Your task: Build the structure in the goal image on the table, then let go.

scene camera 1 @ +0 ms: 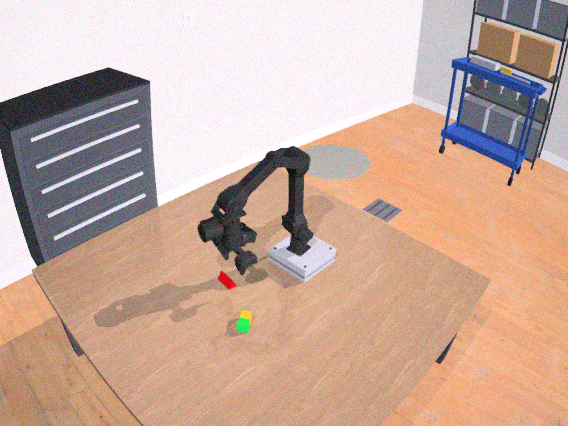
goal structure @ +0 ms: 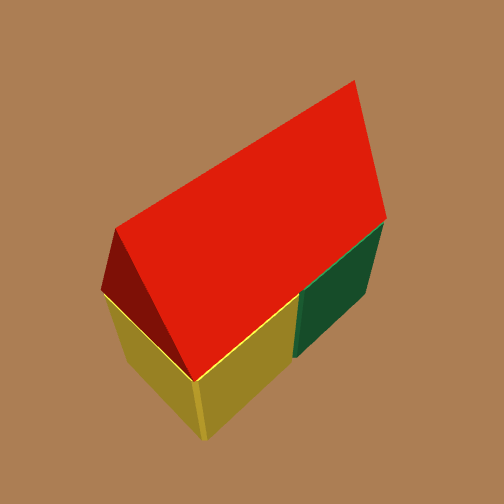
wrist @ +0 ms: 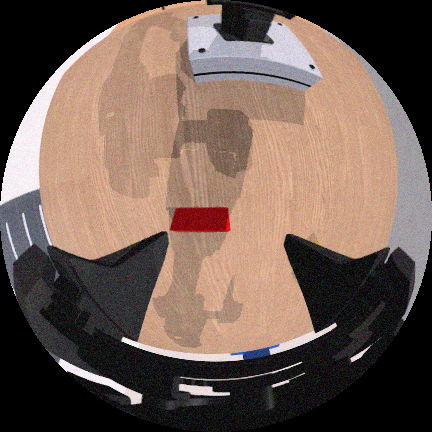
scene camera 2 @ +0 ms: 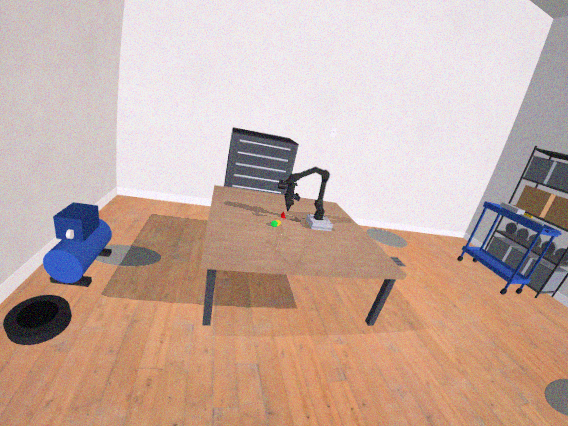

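Seen in the pictures: gripper, between the fingertips: (scene camera 1: 234, 267) (wrist: 228, 239) (scene camera 2: 287, 208); arm's base, origin of its link: (scene camera 1: 298, 248) (wrist: 242, 31) (scene camera 2: 318, 218).
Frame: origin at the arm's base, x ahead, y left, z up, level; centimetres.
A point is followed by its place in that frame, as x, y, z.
Note:
A red block (scene camera 1: 227, 280) @[26.2, -10.7, -3.4] (scene camera 2: 283, 215) @[26.4, -9.0, -3.5] (wrist: 200, 220) @[24.8, -11.4, -3.5] with sloping sides rests on the wooden table (scene camera 1: 350, 325) @[17.0, 32.3, -5.5] (scene camera 2: 300, 255) @[33.0, 45.9, -5.6] (wrist: 340, 175) @[23.4, 12.2, -5.6]. A green block (scene camera 1: 243, 325) @[39.8, 7.3, -2.4] (scene camera 2: 274, 224) @[39.2, 8.1, -3.7] sits nearer the table's front, right against a yellow block (scene camera 1: 245, 315) @[36.1, 5.1, -2.3] (scene camera 2: 279, 223) @[34.8, 6.4, -3.5]; how the two meet is too small to tell. A sliver of the yellow block (wrist: 316, 243) @[33.6, 5.2, -4.7] shows past the right finger in the wrist view; the green block does not show there. My gripper (scene camera 1: 234, 265) @[24.6, -8.7, 2.6] (scene camera 2: 289, 207) @[24.6, -8.7, 2.6] (wrist: 228, 239) @[24.6, -8.7, 2.6] is open and empty, above the table close to the red block, fingers pointing down.
The arm's pale base (scene camera 1: 304, 260) @[4.3, 5.4, 0.0] (scene camera 2: 319, 224) @[3.1, 9.4, -0.9] (wrist: 250, 65) @[7.3, -1.2, -1.9] stands on the table behind the blocks. Beyond the table are a grey drawer cabinet (scene camera 1: 90, 175) (scene camera 2: 262, 160), a blue cart (scene camera 1: 482, 140) (scene camera 2: 497, 265) and, at the left, a blue compressor (scene camera 2: 75, 250).

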